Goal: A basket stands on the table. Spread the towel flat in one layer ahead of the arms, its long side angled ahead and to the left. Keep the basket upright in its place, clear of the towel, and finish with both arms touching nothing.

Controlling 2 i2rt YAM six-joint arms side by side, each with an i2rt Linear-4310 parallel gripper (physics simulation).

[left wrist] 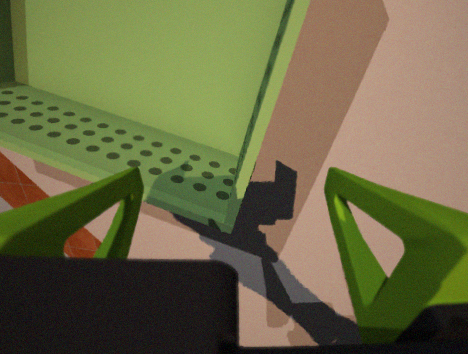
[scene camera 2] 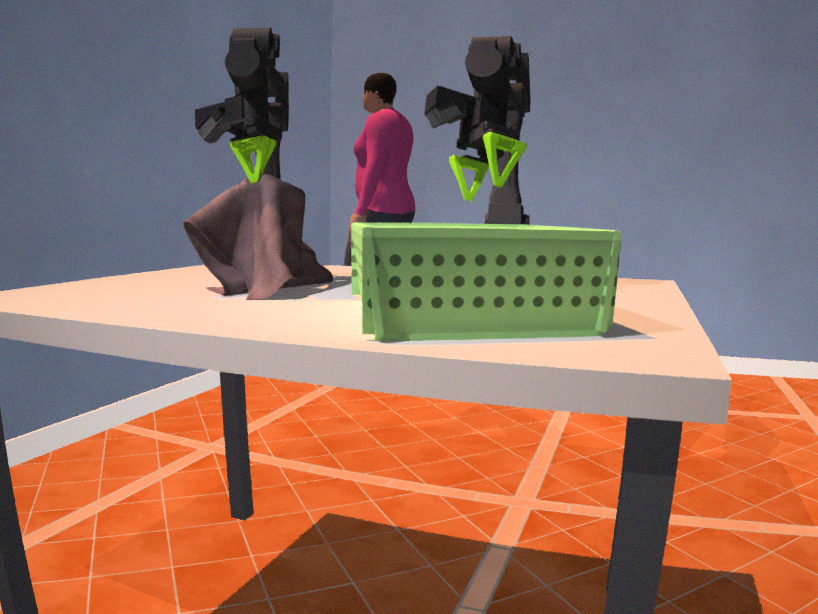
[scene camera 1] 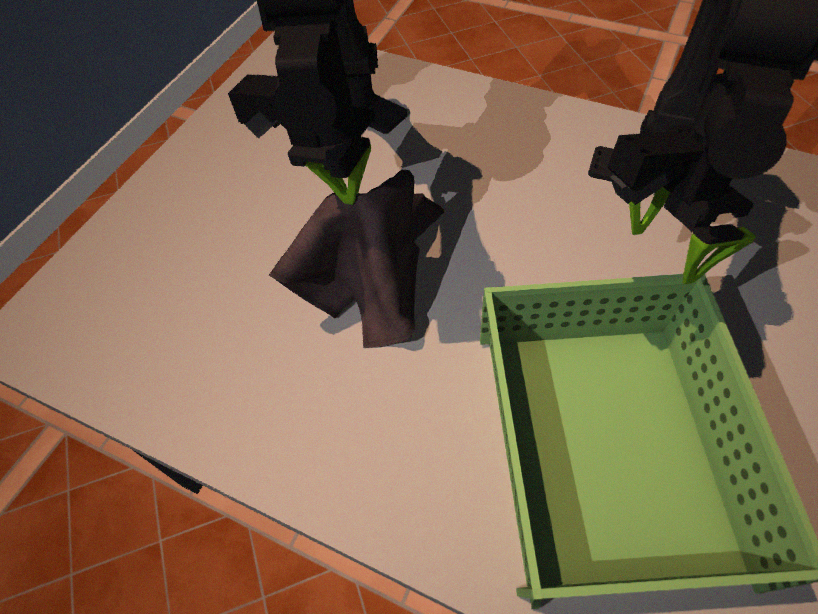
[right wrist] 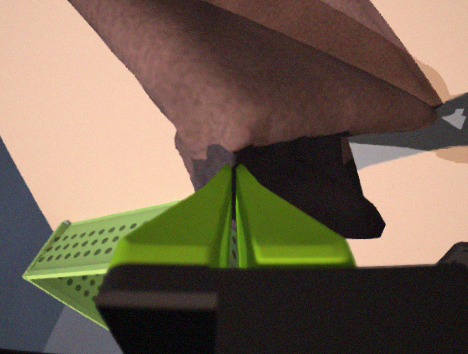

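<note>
The brown towel (scene camera 1: 379, 264) (scene camera 2: 254, 231) (right wrist: 260, 80) hangs in folds from my right gripper (scene camera 1: 348, 200) (scene camera 2: 255, 179) (right wrist: 233, 176), which is shut on it above the table; its lower edges reach down to the table top in scene camera 2. The green basket (scene camera 1: 634, 442) (scene camera 2: 488, 284) (left wrist: 125, 80) (right wrist: 82, 245) stands upright and empty at the right of scene camera 1, apart from the towel. My left gripper (scene camera 1: 662, 257) (scene camera 2: 483, 192) (left wrist: 233, 177) is open and empty, above the basket's far right corner in scene camera 1. The far side of the towel is hidden.
The table (scene camera 1: 198, 370) (scene camera 2: 165, 310) carries the towel's and arms' shadows between towel and basket. The table's edge runs along the lower left in scene camera 1. A person in a pink top (scene camera 2: 386, 158) stands behind the table between the arms.
</note>
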